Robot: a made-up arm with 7 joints.
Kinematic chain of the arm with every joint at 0, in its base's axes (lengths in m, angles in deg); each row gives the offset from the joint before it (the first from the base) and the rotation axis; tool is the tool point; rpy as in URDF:
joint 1: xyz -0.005 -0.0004 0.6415 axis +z
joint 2: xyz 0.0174 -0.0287 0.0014 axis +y
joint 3: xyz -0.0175 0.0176 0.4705 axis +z
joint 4: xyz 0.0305 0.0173 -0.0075 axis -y
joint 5: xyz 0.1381 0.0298 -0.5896 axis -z
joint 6: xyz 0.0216 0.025 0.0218 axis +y
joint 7: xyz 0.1 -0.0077 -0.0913 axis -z
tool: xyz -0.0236 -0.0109 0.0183 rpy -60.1 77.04 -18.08
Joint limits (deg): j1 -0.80..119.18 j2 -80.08..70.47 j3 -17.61..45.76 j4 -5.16..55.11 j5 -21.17..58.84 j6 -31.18..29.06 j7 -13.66..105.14
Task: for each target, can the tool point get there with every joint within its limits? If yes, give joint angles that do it. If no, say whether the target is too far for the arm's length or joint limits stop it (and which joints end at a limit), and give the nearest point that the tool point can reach.
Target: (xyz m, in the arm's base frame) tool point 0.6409 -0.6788 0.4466
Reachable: no: joint limits stop it (at a limit: joint 1, joint 3, joint 4, joint 5, joint 7) | nearest point 0.6214 -0.2699 0.4543 | short by 0.409 m
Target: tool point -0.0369 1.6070 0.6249
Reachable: no: too far | nearest point -0.0204 0.7779 0.6343 | short by 0.829 m
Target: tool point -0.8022 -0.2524 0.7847
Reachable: no: joint limits stop it (at a limit: joint 1, joint 3, joint 5, joint 7) | nearest point -0.6048 -0.0158 0.8881 | short by 0.325 m
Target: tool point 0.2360 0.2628 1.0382
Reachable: yes | joints 35.69 -50.52 2.58 28.50 5.94 10.19 34.39
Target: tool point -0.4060 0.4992 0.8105
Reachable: yes | joints 80.71 1.49 39.70 43.82 -12.60 -10.04 62.98
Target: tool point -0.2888 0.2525 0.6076
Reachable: yes | joints 98.71 -13.44 30.51 8.02 -11.10 -24.35 2.00
